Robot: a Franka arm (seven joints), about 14 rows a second.
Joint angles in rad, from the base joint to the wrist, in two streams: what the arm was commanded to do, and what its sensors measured. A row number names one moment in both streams.
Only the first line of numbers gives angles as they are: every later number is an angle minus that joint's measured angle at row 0.
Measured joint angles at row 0:
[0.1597, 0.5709, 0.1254, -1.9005, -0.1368, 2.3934, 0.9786]
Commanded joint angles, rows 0 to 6:
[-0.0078, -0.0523, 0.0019, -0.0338, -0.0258, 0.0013, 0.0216]
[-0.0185, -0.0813, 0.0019, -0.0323, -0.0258, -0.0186, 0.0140]
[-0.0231, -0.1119, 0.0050, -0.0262, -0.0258, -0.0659, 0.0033]
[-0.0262, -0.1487, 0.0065, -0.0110, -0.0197, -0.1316, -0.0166]
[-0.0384, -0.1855, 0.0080, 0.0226, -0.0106, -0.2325, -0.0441]
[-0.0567, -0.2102, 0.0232, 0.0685, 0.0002, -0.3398, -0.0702]
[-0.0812, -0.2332, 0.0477, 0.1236, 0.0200, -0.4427, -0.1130]
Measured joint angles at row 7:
[-0.0351, -0.1495, 0.0050, 0.0541, -0.0005, -0.2645, -0.0424]
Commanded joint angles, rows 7 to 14:
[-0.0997, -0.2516, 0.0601, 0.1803, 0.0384, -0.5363, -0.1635]
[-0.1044, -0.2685, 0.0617, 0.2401, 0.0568, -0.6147, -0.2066]
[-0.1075, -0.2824, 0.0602, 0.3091, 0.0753, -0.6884, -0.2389]
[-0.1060, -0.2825, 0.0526, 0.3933, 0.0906, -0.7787, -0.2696]
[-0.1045, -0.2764, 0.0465, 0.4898, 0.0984, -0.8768, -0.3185]
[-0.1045, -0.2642, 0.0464, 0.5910, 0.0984, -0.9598, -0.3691]
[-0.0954, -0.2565, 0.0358, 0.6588, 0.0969, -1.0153, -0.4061]
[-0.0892, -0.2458, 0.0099, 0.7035, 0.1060, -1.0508, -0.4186]
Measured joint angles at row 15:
[-0.0997, -0.3039, 0.0387, 0.5395, 0.0812, -0.9442, -0.3538]
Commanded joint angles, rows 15 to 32:
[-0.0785, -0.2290, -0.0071, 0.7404, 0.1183, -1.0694, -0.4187]
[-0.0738, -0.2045, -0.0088, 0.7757, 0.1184, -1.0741, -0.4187]
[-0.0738, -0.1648, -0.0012, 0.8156, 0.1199, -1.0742, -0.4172]
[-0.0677, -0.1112, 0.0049, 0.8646, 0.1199, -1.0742, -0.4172]
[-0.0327, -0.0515, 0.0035, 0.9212, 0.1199, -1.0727, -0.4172]
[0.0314, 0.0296, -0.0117, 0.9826, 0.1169, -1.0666, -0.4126]
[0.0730, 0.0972, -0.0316, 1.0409, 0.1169, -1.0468, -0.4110]
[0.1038, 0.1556, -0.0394, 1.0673, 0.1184, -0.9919, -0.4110]
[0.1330, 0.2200, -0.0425, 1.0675, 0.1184, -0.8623, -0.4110]
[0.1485, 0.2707, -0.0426, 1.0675, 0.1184, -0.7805, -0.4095]
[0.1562, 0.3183, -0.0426, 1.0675, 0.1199, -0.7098, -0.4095]
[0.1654, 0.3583, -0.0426, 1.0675, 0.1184, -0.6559, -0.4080]
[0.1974, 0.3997, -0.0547, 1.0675, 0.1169, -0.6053, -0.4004]
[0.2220, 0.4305, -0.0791, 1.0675, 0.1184, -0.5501, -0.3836]
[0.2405, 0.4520, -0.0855, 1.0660, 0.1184, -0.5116, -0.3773]
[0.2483, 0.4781, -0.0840, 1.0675, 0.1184, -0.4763, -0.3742]
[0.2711, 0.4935, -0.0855, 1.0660, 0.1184, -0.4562, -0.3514]
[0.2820, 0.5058, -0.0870, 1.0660, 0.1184, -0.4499, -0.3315]
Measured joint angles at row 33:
[0.2414, 0.4722, -0.0614, 1.0020, 0.1107, -0.4491, -0.3785]
